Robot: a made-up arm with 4 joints. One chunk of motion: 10 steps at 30 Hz.
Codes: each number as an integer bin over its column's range. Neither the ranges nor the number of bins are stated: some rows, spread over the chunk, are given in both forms.
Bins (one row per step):
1: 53 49 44 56
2: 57 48 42 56
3: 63 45 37 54
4: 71 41 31 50
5: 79 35 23 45
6: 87 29 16 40
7: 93 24 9 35
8: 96 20 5 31
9: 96 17 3 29
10: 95 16 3 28
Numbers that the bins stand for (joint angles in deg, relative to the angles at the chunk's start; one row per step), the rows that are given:
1: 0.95 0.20 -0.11 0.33
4: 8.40 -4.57 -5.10 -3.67
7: 17.52 -14.70 -13.55 -13.67
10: 18.34 -19.46 -15.85 -18.33
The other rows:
2: 2.61 -0.39 -0.88 0.33
3: 5.09 -2.18 -2.80 -1.00
5: 11.72 -8.14 -8.17 -7.00
6: 15.03 -11.72 -10.86 -10.33
8: 18.76 -17.08 -15.08 -16.33
9: 18.76 -18.87 -15.85 -17.67

